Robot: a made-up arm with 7 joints. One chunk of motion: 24 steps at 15 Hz.
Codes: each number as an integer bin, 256 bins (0 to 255) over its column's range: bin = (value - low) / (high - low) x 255, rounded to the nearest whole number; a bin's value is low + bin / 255 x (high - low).
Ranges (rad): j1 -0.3..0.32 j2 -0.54..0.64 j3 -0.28..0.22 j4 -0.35..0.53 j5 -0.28..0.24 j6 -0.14..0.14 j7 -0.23..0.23
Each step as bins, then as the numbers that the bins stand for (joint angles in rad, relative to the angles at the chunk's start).
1 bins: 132 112 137 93 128 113 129
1 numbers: 0.0209 -0.0217 -0.0114 -0.0291 -0.0190 -0.0159 0.0027
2 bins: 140 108 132 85 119 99 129
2 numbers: 0.0404 -0.0402 -0.0212 -0.0567 -0.0373 -0.0313 0.0027
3 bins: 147 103 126 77 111 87 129
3 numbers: 0.0574 -0.0634 -0.0329 -0.0843 -0.0536 -0.0445 0.0027
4 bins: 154 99 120 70 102 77 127
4 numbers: 0.0744 -0.0819 -0.0447 -0.1084 -0.0720 -0.0555 -0.0009
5 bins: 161 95 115 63 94 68 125
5 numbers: 0.0915 -0.1004 -0.0545 -0.1326 -0.0883 -0.0653 -0.0045
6 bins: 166 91 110 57 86 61 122
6 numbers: 0.1036 -0.1189 -0.0643 -0.1533 -0.1046 -0.0730 -0.0099
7 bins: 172 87 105 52 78 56 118
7 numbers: 0.1182 -0.1374 -0.0741 -0.1705 -0.1209 -0.0785 -0.0171
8 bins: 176 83 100 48 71 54 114
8 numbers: 0.1279 -0.1559 -0.0839 -0.1844 -0.1352 -0.0807 -0.0244
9 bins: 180 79 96 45 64 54 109
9 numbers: 0.1376 -0.1744 -0.0918 -0.1947 -0.1495 -0.0807 -0.0334
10 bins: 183 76 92 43 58 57 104
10 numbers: 0.1449 -0.1883 -0.0996 -0.2016 -0.1617 -0.0774 -0.0424
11 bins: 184 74 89 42 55 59 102
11 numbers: 0.1474 -0.1976 -0.1055 -0.2051 -0.1678 -0.0752 -0.0460
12 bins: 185 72 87 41 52 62 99
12 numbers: 0.1498 -0.2068 -0.1094 -0.2085 -0.1740 -0.0719 -0.0514
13 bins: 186 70 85 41 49 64 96
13 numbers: 0.1522 -0.2161 -0.1133 -0.2085 -0.1801 -0.0697 -0.0568
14 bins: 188 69 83 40 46 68 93
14 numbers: 0.1571 -0.2207 -0.1173 -0.2120 -0.1862 -0.0653 -0.0622
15 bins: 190 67 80 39 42 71 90
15 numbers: 0.1620 -0.2300 -0.1231 -0.2154 -0.1944 -0.0620 -0.0676
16 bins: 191 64 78 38 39 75 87
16 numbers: 0.1644 -0.2438 -0.1271 -0.2189 -0.2005 -0.0576 -0.0731
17 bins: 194 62 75 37 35 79 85
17 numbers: 0.1717 -0.2531 -0.1329 -0.2223 -0.2086 -0.0533 -0.0767
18 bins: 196 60 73 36 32 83 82
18 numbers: 0.1765 -0.2624 -0.1369 -0.2258 -0.2147 -0.0489 -0.0821
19 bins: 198 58 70 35 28 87 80
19 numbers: 0.1814 -0.2716 -0.1427 -0.2292 -0.2229 -0.0445 -0.0857
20 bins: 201 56 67 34 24 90 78
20 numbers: 0.1887 -0.2809 -0.1486 -0.2327 -0.2311 -0.0412 -0.0893
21 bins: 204 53 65 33 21 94 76
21 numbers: 0.1960 -0.2947 -0.1525 -0.2361 -0.2372 -0.0368 -0.0929
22 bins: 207 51 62 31 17 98 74
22 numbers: 0.2033 -0.3040 -0.1584 -0.2430 -0.2453 -0.0324 -0.0965
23 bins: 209 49 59 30 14 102 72
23 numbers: 0.2082 -0.3133 -0.1643 -0.2465 -0.2515 -0.0280 -0.1001
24 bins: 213 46 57 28 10 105 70
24 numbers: 0.2179 -0.3271 -0.1682 -0.2534 -0.2596 -0.0247 -0.1037
